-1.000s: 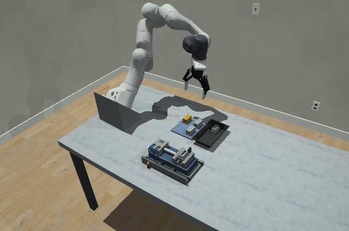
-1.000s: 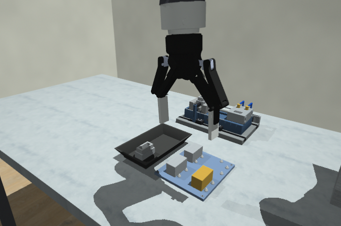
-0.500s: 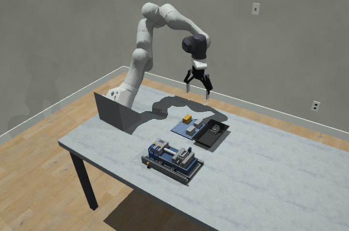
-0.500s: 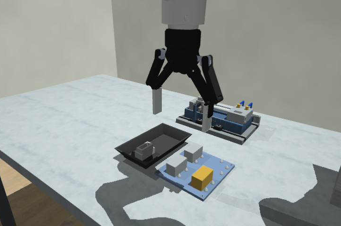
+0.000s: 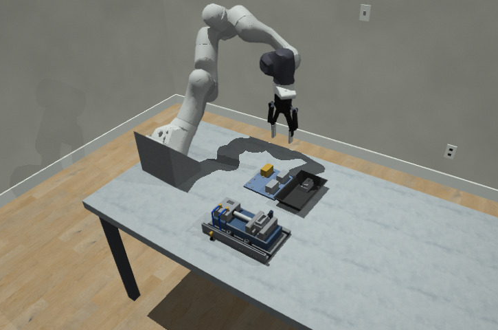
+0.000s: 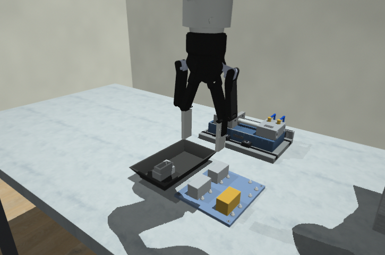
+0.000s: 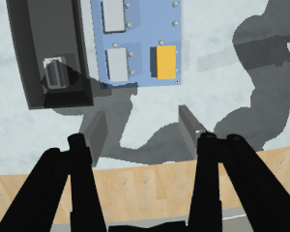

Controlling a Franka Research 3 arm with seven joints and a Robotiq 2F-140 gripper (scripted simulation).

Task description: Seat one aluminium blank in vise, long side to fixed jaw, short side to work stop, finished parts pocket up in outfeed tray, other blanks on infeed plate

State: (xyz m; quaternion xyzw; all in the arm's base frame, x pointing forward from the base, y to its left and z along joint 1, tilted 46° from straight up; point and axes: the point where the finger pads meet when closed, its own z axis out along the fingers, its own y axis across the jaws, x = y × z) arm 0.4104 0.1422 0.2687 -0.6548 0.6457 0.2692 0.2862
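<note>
My hand is 19 cm above the brass blank, 5 cm to the left of it and 5 cm past it. The rest, counted from my hand: fixed jaw 41 cm to the right, 20 cm ahead, 14 cm below.
</note>
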